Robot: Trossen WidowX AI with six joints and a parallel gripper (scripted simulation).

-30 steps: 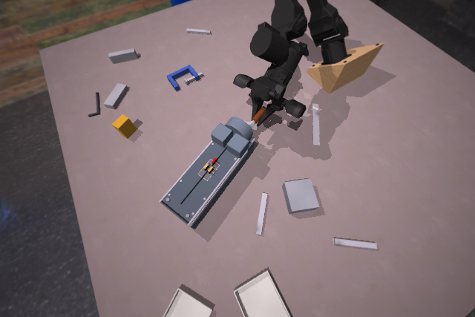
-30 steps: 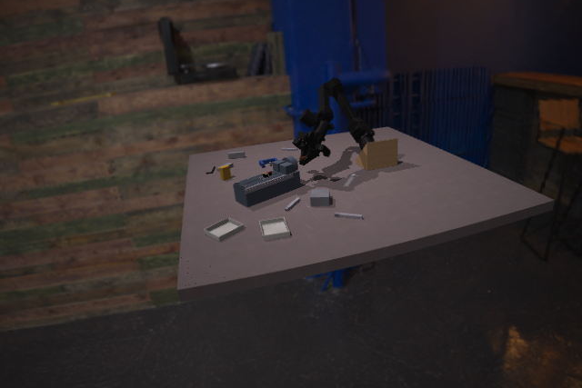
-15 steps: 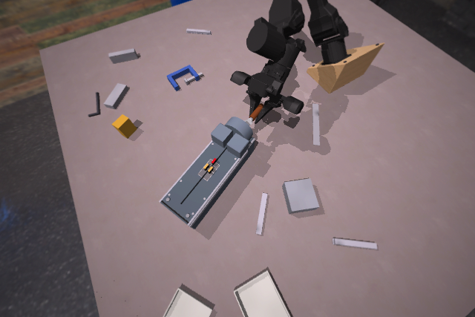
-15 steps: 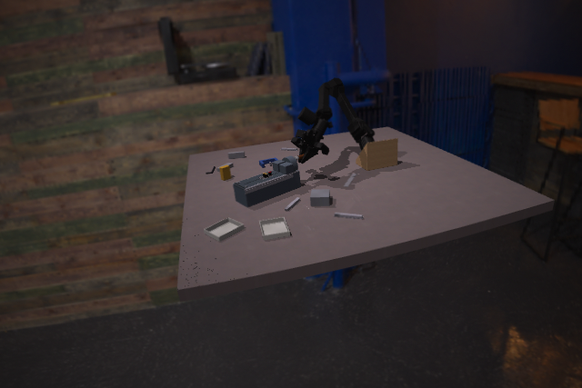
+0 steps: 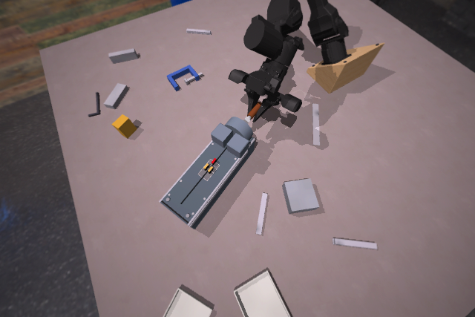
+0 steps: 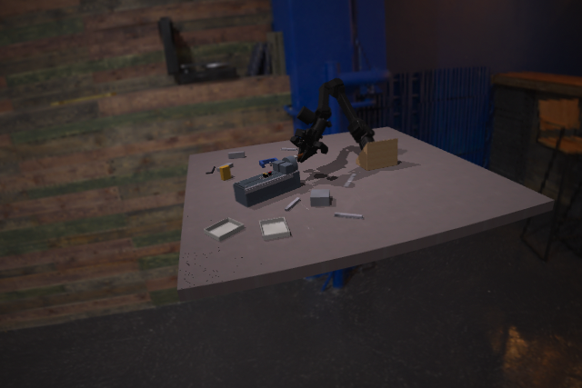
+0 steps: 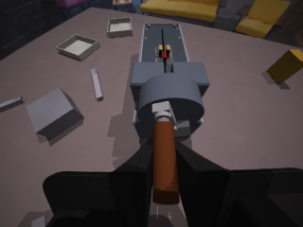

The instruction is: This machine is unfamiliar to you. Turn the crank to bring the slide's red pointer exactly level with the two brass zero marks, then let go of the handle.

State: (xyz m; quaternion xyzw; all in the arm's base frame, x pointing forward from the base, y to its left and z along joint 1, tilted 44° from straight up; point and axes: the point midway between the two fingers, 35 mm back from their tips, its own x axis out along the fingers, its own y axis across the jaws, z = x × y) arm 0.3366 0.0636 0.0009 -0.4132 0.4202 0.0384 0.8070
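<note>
Right now the red pointer is 14 cm ahead of my gripper tip, 5 cm to the left of it and 1 cm below it. Also, from my gripper tip: grey block (1 cm behind, 22 cm to the left, 8 cm below); then blue clamp (6 cm ahead, 31 cm to the right, 8 cm below); then brown crank handle (2 cm behind, 1 cm to the right, 2 cm above).
</note>
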